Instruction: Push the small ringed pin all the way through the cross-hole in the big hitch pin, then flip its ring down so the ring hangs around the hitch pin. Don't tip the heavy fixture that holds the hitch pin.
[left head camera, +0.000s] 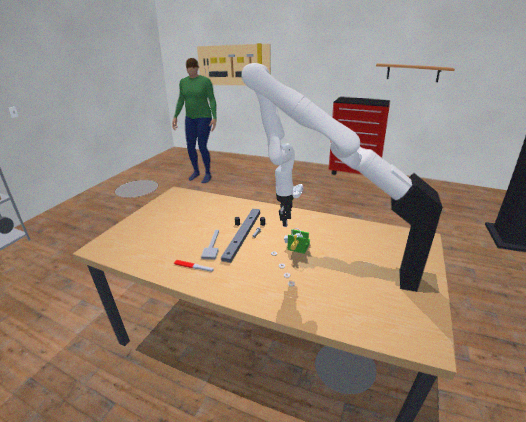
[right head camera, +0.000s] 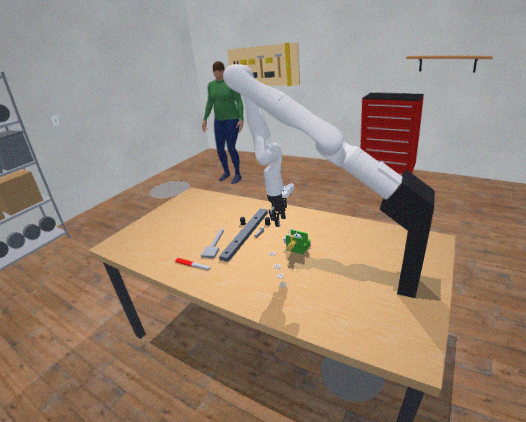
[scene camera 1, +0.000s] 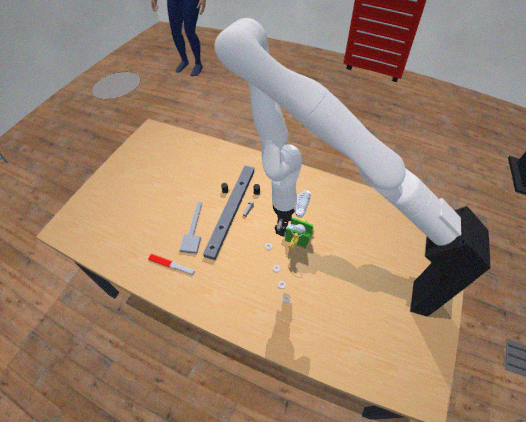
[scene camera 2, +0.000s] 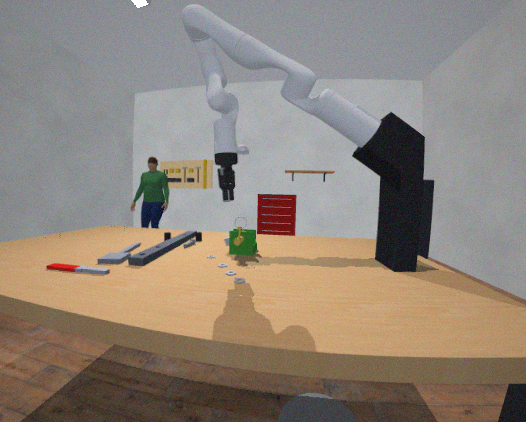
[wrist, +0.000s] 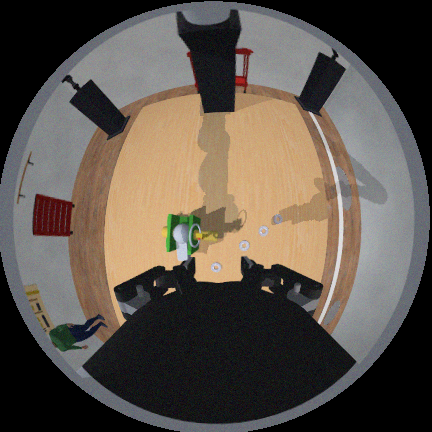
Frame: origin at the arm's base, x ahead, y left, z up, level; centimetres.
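Seen in the pictures: gripper, fingertip midpoint: (left head camera: 287, 222) (right head camera: 280, 222) (scene camera 1: 285, 227) (scene camera 2: 228, 201) (wrist: 217, 263); arm's base, link origin: (left head camera: 402, 190) (right head camera: 393, 189) (scene camera 1: 445, 231) (scene camera 2: 369, 135).
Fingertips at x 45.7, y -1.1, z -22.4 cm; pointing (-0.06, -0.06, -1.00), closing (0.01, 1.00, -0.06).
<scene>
Offsets run from my fingertips to a thing's top centre. "*": to the spot under its first point.
The green fixture {dx -2.1, dy -8.2, dz -11.3 cm} (left head camera: 304, 244) (right head camera: 302, 244) (scene camera 1: 304, 237) (scene camera 2: 249, 243) (wrist: 171, 221) stands upright. A yellow hitch pin {dx -2.9, dy -1.7, dz -12.7 cm} (scene camera 2: 239, 241) (wrist: 210, 236) runs through its plates, its end sticking out toward the nuts. A small yellow pin {dx -3.3, dy -4.2, dz -5.5 cm} (scene camera 2: 239, 230) stands upright at that end; its depth in the cross-hole is too small to tell. Its thin grey ring {* dx -2.8, dy -5.1, dz -5.9 cm} (scene camera 2: 240, 217) (wrist: 190, 236) stands up above it. My gripper (left head camera: 284, 222) (right head camera: 280, 221) (scene camera 1: 281, 230) (scene camera 2: 227, 199) (wrist: 217, 263) points down, open and empty, above fixture height and offset to one side, not touching it.
Grey nuts {dx +0.4, dy +6.4, dz -19.8 cm} (left head camera: 282, 266) (scene camera 1: 276, 268) (wrist: 244, 245) lie in a row beside the fixture. A long grey bar {dx +27.8, dy -13.7, dz -17.6 cm} (left head camera: 241, 235) (scene camera 1: 228, 212), a bolt {dx +20.8, dy -15.9, dz -17.6 cm} (scene camera 1: 248, 209), two black cylinders {dx +34.7, dy -22.8, dz -16.1 cm} (scene camera 1: 224, 188) {dx +20.8, dy -26.8, dz -16.1 cm} (scene camera 1: 256, 189), a grey spatula-like tool {dx +38.8, dy -0.3, dz -18.5 cm} (scene camera 1: 190, 244) and a red-handled tool {dx +39.8, dy +19.2, dz -19.0 cm} (scene camera 1: 160, 260) lie farther left.
</scene>
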